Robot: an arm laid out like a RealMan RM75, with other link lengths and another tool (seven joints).
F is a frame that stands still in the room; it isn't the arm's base.
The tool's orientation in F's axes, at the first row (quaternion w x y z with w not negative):
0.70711, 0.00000, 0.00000, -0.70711
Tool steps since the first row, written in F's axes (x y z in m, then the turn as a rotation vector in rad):
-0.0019, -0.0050, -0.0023, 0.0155, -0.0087, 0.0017
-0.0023, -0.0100, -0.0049, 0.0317, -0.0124, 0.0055
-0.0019, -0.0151, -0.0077, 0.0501, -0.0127, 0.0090
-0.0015, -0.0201, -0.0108, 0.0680, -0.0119, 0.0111
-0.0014, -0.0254, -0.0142, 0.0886, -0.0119, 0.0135
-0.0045, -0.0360, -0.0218, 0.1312, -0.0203, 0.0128
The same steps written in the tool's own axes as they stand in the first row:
0.0050, -0.0019, -0.0023, 0.0087, 0.0155, 0.0017
0.0100, -0.0023, -0.0049, 0.0124, 0.0317, 0.0055
0.0151, -0.0019, -0.0077, 0.0127, 0.0501, 0.0090
0.0201, -0.0015, -0.0108, 0.0119, 0.0680, 0.0111
0.0254, -0.0014, -0.0142, 0.0119, 0.0886, 0.0135
0.0360, -0.0045, -0.0218, 0.0203, 0.1312, 0.0128

